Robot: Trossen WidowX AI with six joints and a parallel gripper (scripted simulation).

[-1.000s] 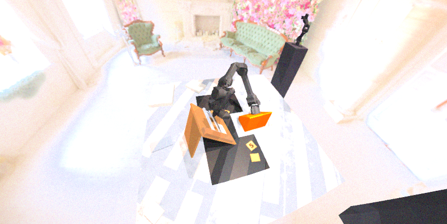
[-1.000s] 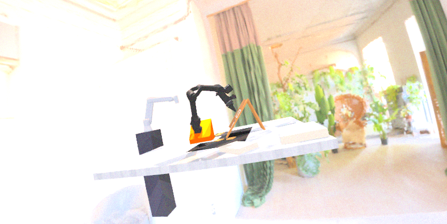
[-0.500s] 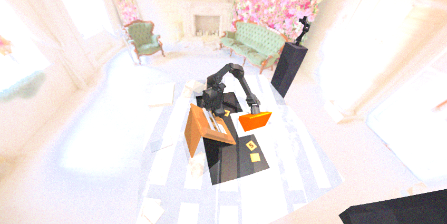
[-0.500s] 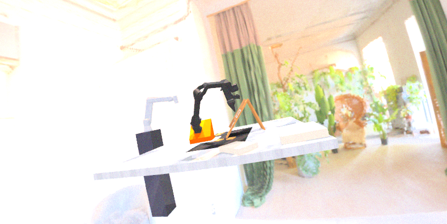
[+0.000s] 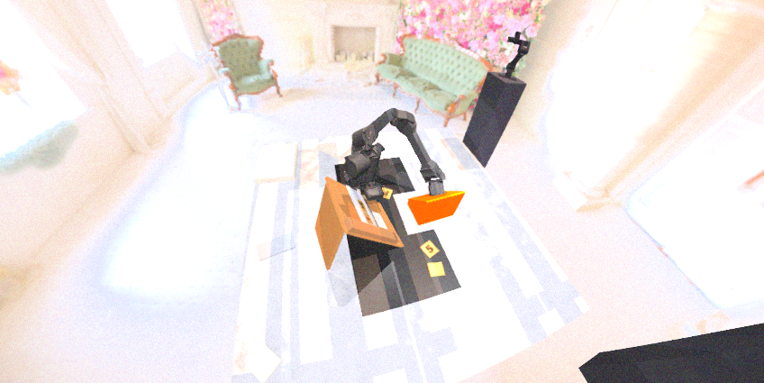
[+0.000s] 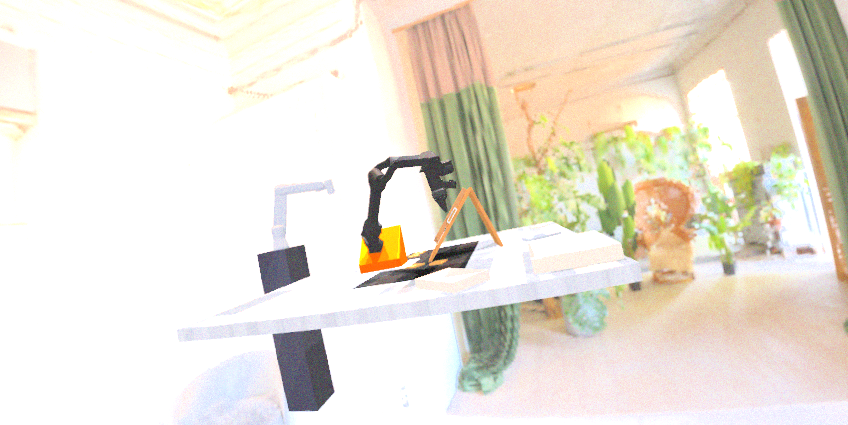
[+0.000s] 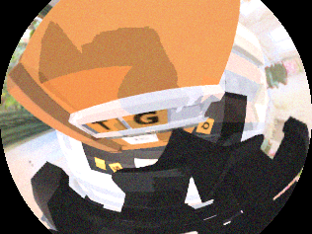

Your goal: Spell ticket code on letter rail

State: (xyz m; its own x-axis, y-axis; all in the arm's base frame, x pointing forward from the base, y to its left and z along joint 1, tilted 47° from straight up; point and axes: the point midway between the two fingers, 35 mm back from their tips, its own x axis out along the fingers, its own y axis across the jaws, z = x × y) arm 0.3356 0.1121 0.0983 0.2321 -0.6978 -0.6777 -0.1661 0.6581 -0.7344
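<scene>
The tile marked g is 1 cm ahead of my gripper tip, 4 cm to the left of it and 2 cm below it. Round my gripper tip: black mat: 15 cm behind, 19 cm below; then tile marked 5: 25 cm behind, 20 cm to the left, 18 cm below; then ticket: 6 cm behind, 6 cm to the left, 10 cm below.
</scene>
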